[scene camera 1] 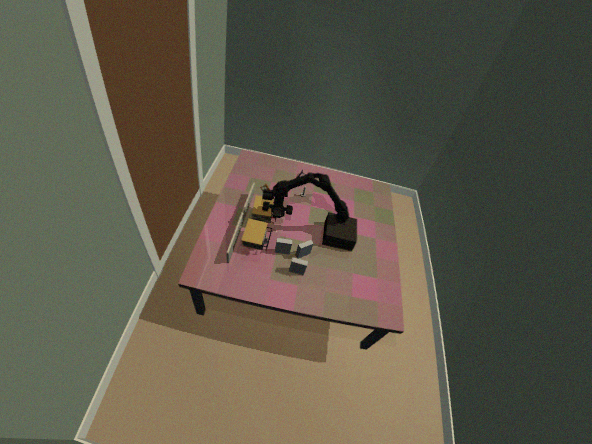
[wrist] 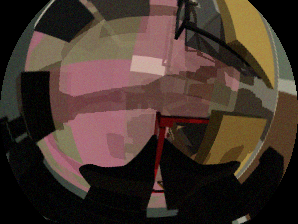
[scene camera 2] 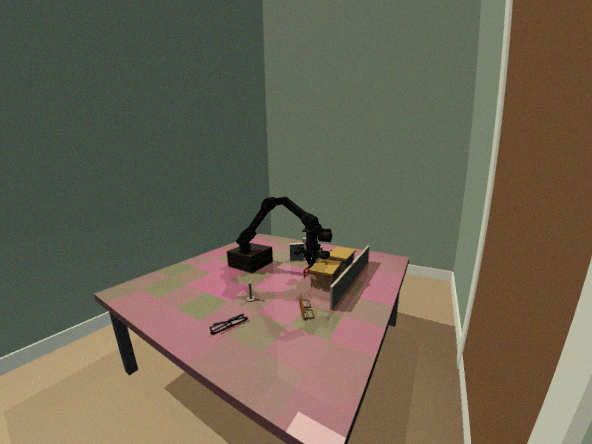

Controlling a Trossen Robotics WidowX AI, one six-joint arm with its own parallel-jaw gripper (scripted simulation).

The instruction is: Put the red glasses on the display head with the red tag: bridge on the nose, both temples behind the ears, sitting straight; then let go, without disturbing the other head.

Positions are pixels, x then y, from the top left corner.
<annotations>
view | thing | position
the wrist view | my gripper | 156, 138
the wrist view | yellow display head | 229, 136
</annotations>
